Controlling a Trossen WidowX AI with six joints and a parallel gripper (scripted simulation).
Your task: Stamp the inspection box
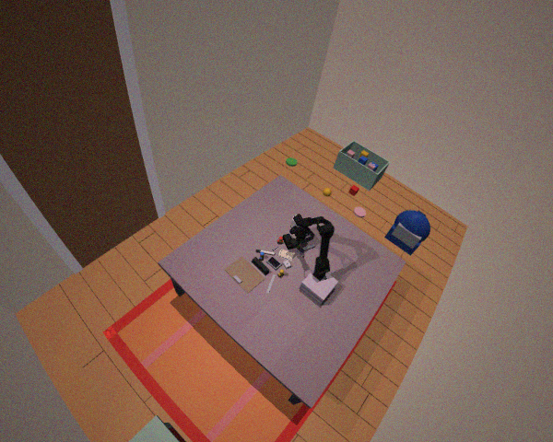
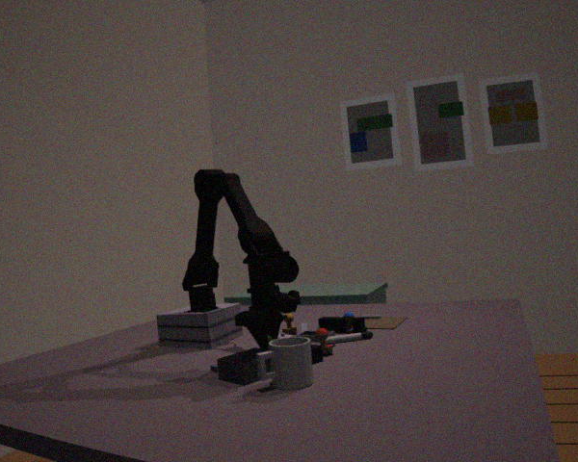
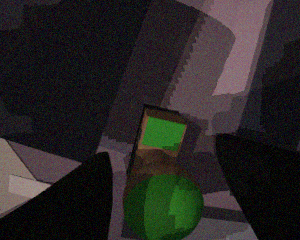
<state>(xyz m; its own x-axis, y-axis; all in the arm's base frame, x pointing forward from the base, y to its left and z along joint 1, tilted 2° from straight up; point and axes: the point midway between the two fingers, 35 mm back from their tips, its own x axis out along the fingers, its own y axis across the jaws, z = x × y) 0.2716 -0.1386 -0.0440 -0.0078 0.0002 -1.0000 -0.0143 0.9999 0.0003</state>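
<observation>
The green-knobbed PASS stamp lies 10 mm behind my gripper tip and 10 mm below it. Round my gripper tip: red-knobbed stamp 110 mm ahead, 70 mm to the left, 10 mm below; white mug 110 mm ahead, 150 mm to the right; card 10 mm ahead, 120 mm to the left, 30 mm below.
</observation>
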